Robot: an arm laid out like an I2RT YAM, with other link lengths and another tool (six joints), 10 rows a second.
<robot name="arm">
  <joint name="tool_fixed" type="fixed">
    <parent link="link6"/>
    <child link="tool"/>
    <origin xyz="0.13 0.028 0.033" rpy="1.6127 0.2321 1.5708"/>
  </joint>
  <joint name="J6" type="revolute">
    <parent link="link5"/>
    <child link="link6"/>
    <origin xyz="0.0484 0 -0.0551" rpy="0 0 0"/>
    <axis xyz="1 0 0"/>
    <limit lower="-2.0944" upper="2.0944"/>
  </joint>
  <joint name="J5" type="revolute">
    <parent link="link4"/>
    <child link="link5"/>
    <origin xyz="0.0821 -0.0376 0.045" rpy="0 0 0"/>
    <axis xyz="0 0 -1"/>
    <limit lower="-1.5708" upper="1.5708"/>
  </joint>
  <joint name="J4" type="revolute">
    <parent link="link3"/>
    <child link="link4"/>
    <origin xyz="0.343 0.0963 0.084" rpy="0 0 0"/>
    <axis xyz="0 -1 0"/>
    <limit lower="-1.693" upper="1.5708"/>
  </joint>
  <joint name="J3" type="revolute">
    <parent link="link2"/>
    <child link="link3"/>
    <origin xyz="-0.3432 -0.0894 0" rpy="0 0 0"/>
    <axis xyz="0 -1 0"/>
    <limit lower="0" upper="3.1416"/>
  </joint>
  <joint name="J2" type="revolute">
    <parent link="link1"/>
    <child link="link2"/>
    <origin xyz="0.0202 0.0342 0.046" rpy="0 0 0"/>
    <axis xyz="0 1 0"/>
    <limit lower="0" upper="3.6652"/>
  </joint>
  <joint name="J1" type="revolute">
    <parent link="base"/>
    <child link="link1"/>
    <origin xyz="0 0 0.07" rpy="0 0 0"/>
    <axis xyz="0 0 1"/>
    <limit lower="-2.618" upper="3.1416"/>
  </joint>
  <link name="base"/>
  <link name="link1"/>
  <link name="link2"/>
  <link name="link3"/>
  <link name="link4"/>
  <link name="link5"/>
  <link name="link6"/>
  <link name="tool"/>
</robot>
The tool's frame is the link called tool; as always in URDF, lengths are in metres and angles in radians.
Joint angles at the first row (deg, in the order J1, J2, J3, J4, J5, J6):
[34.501, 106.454, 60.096, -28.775, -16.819, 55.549]
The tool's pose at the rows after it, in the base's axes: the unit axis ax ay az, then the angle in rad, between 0 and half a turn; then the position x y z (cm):
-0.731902, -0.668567, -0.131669, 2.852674, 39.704, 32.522, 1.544
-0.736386, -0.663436, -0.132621, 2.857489, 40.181, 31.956, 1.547
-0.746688, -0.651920, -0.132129, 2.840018, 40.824, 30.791, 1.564
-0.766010, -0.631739, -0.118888, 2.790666, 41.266, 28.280, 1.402
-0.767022, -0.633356, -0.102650, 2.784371, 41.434, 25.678, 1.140
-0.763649, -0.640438, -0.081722, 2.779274, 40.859, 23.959, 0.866
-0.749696, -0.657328, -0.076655, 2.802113, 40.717, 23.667, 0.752
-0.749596, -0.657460, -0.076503, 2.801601, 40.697, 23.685, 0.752
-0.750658, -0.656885, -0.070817, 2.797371, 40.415, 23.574, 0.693
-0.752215, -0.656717, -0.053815, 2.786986, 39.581, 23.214, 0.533
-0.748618, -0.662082, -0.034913, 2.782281, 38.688, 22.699, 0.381
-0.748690, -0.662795, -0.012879, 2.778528, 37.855, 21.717, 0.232
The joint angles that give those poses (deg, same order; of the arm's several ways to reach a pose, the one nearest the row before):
[34.392, 106.454, 60.095, -28.752, -16.775, 55.550]
[33.627, 106.455, 60.118, -28.753, -16.600, 55.550]
[31.725, 106.432, 60.116, -29.277, -17.802, 55.527]
[27.923, 106.433, 60.119, -32.054, -20.775, 54.829]
[24.600, 106.432, 60.118, -35.310, -21.322, 50.850]
[22.720, 106.432, 60.118, -38.698, -21.256, 47.419]
[22.677, 106.432, 60.117, -39.332, -19.988, 44.665]
[22.699, 106.433, 60.118, -39.353, -20.010, 44.665]
[22.699, 106.432, 60.117, -40.053, -20.032, 44.665]
[22.677, 106.433, 60.117, -42.151, -19.988, 44.381]
[22.546, 106.432, 60.117, -44.533, -19.573, 43.069]
[21.912, 106.432, 60.117, -47.287, -18.917, 41.889]

